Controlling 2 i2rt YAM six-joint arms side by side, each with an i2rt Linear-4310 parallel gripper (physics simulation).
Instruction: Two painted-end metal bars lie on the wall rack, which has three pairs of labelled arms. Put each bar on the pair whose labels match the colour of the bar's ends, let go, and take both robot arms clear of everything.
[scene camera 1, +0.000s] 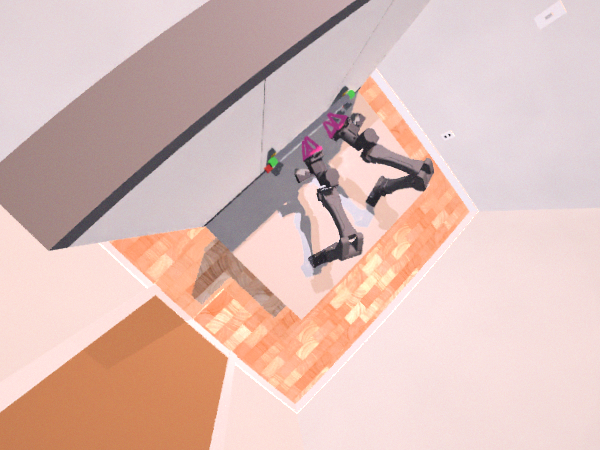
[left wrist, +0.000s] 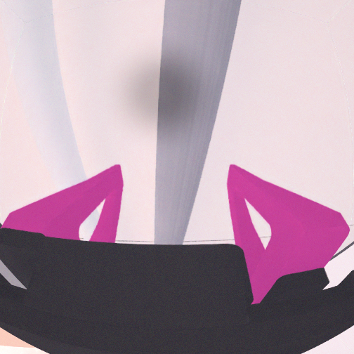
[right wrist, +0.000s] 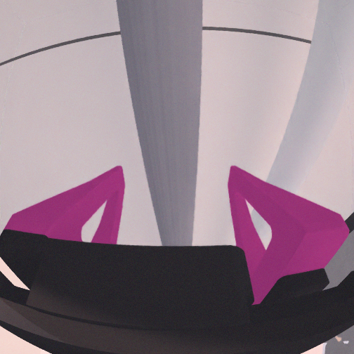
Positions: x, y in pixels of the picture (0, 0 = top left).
Scene:
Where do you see my right gripper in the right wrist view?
176, 174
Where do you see my left gripper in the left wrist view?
At 174, 173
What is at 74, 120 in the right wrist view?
A wall panel.

